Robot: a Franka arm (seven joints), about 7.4 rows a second.
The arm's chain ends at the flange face. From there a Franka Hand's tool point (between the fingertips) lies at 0.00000 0.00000 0.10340 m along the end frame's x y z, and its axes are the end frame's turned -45 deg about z.
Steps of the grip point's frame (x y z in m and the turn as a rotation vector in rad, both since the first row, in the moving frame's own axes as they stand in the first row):
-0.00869 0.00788 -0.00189 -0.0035 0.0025 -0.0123
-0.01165 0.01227 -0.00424 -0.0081 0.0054 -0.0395
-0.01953 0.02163 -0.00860 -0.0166 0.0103 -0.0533
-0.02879 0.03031 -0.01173 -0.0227 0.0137 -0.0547
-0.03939 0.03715 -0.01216 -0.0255 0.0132 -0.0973
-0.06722 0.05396 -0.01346 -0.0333 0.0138 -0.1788
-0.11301 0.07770 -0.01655 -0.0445 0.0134 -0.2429
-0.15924 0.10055 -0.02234 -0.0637 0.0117 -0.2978
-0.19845 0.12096 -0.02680 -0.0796 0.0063 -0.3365
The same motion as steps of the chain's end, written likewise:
-0.00101 0.01165 -0.00189 -0.0007 0.0042 -0.0123
-0.00055 0.01674 -0.00424 -0.0019 0.0095 -0.0395
-0.00049 0.02870 -0.00858 -0.0045 0.0190 -0.0533
-0.00160 0.04121 -0.01169 -0.0064 0.0257 -0.0547
-0.00445 0.05336 -0.01212 -0.0087 0.0274 -0.0973
-0.01293 0.08458 -0.01339 -0.0138 0.0333 -0.1788
-0.02943 0.13311 -0.01644 -0.0220 0.0409 -0.2429
-0.04749 0.18077 -0.02212 -0.0368 0.0533 -0.2978
-0.06184 0.22165 -0.02647 -0.0518 0.0607 -0.3365

